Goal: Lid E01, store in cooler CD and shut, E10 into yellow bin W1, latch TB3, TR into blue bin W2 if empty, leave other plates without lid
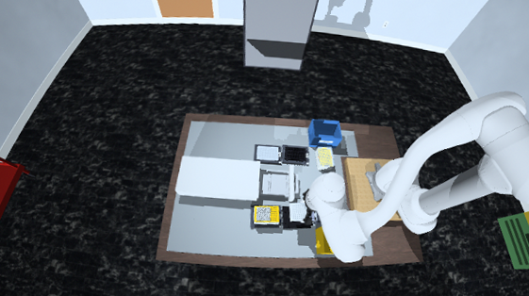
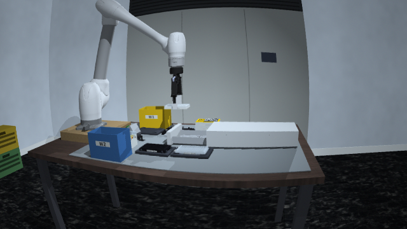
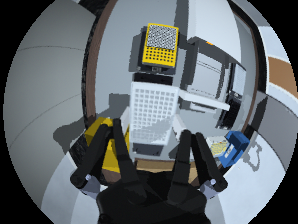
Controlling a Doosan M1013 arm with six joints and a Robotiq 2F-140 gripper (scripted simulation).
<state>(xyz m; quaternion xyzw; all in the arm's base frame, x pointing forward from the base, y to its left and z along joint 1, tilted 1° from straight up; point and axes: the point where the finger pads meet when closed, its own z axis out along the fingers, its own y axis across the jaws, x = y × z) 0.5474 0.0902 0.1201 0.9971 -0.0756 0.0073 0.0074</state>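
My hand is 210 mm to the left of the drawer, 140 mm above it and 100 mm short of it. The rest, counted from my hand: black nest 160 mm below; white well plate 20 mm below; grey plate lid 10 mm below.
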